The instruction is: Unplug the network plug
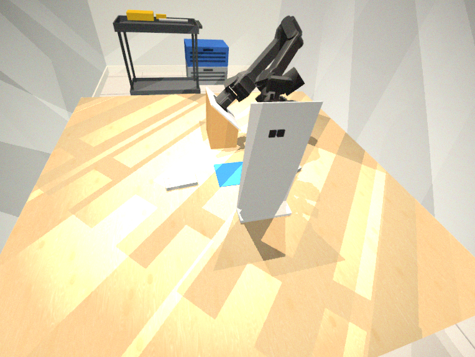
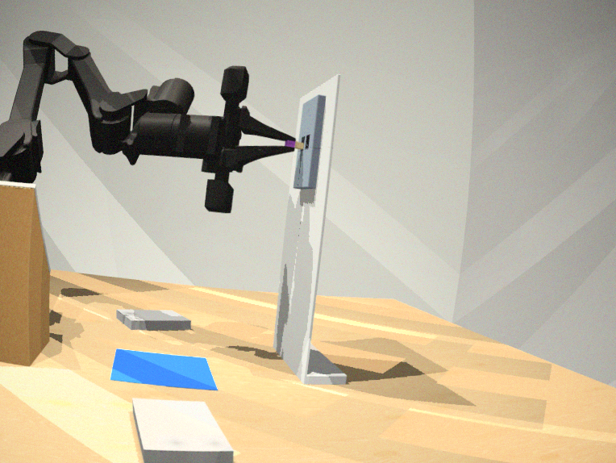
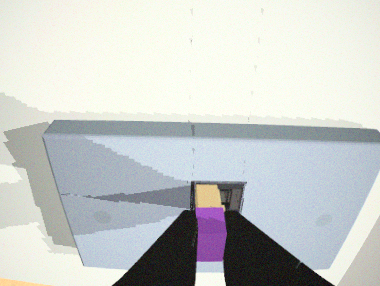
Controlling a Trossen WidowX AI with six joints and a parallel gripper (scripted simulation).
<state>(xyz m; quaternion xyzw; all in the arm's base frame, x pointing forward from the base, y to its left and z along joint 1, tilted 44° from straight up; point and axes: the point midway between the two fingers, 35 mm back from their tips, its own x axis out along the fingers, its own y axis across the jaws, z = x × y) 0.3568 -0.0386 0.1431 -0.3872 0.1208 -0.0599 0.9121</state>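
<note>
Now: the blue marked square 150 mm behind my gripper tip, 60 mm to the right of it and 280 mm below it. Also, from my gripper tip: upright panel (30 mm ahead, 110 mm below); network plug (10 mm ahead).
</note>
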